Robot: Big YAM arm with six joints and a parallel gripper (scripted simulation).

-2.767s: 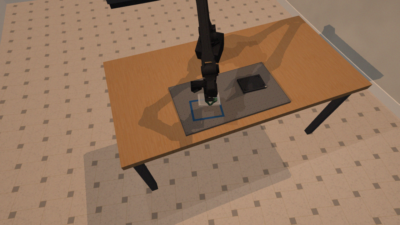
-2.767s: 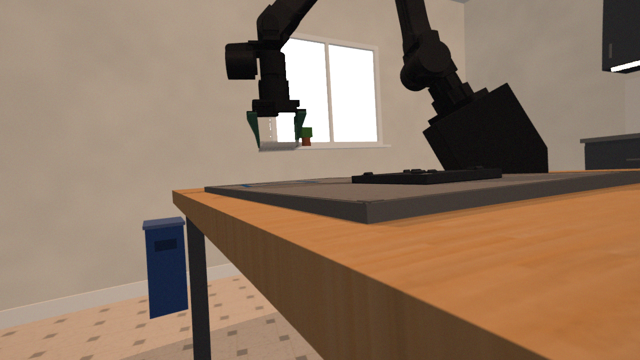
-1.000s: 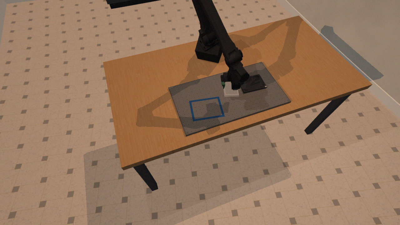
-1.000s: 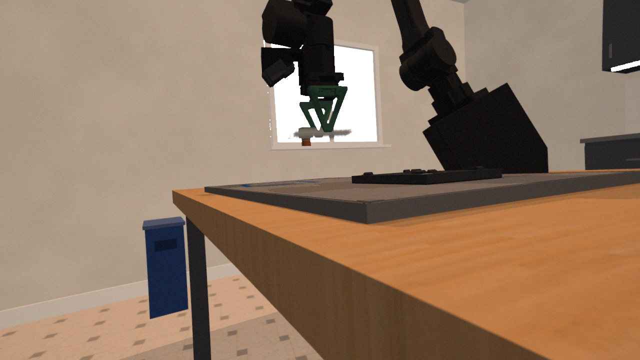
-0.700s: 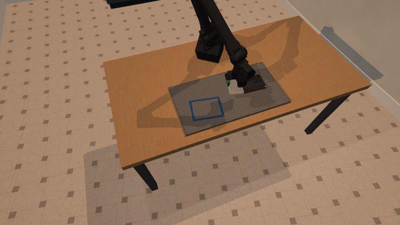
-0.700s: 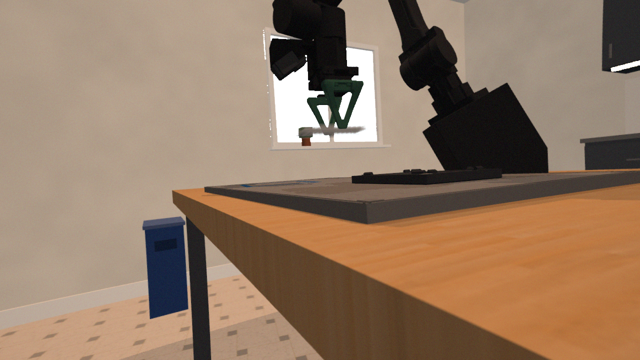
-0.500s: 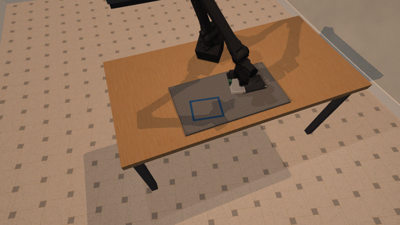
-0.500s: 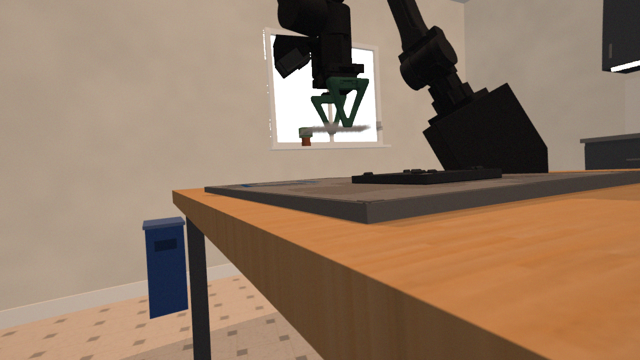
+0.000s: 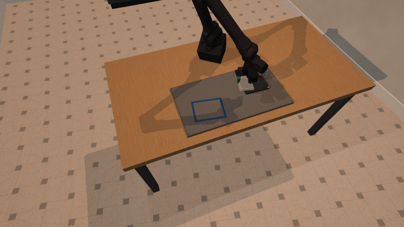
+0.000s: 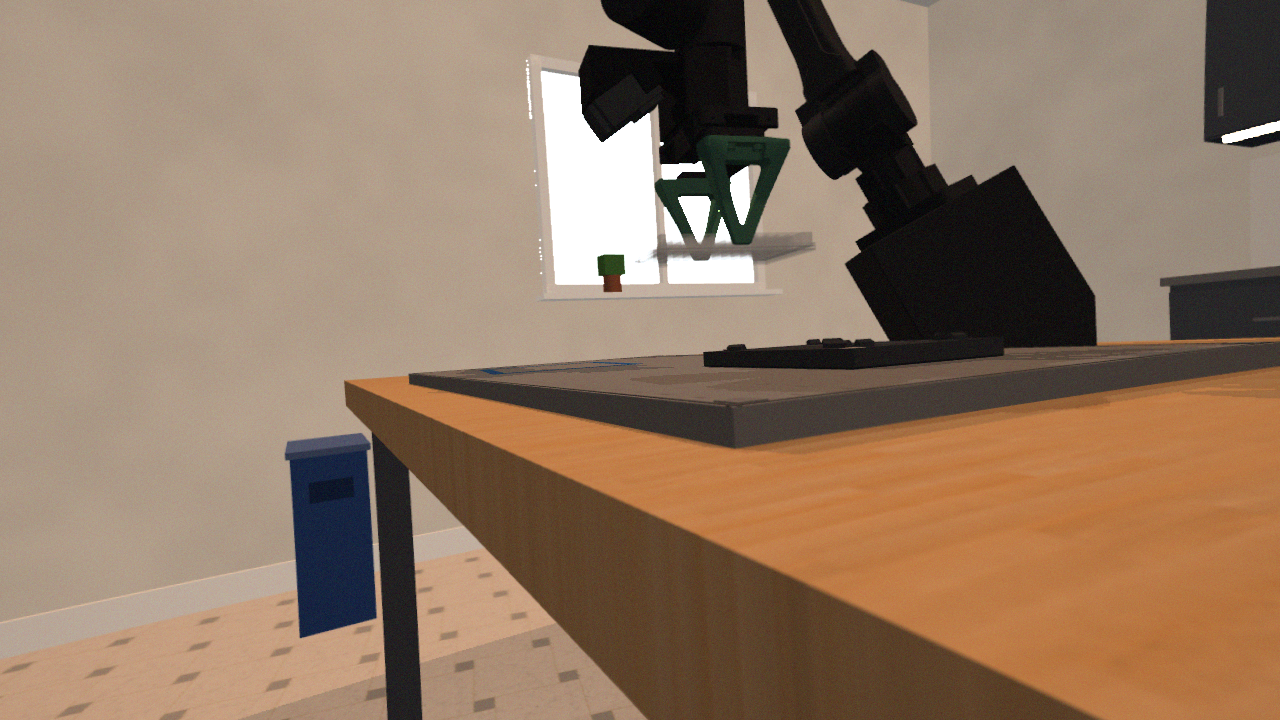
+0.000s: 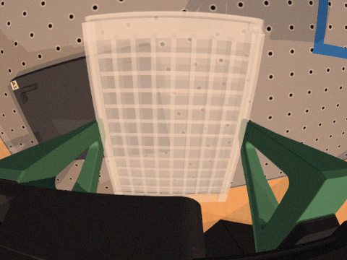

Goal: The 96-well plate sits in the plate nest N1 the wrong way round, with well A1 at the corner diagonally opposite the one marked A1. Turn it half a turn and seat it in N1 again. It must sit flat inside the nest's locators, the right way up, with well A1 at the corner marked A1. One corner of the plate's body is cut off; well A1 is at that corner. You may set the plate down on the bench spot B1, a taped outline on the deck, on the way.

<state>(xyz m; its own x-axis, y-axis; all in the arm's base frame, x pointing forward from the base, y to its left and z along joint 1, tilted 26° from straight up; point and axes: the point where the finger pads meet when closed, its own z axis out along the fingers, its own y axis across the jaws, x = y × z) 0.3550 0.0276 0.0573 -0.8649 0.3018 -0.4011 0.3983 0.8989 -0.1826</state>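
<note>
Now: the black plate nest N1 100 mm to the left of my hand and 90 mm below it. Also, from my hand: A1 label: 70 mm ahead, 160 mm to the left, 90 mm below; 96-well plate: 10 mm below.
</note>
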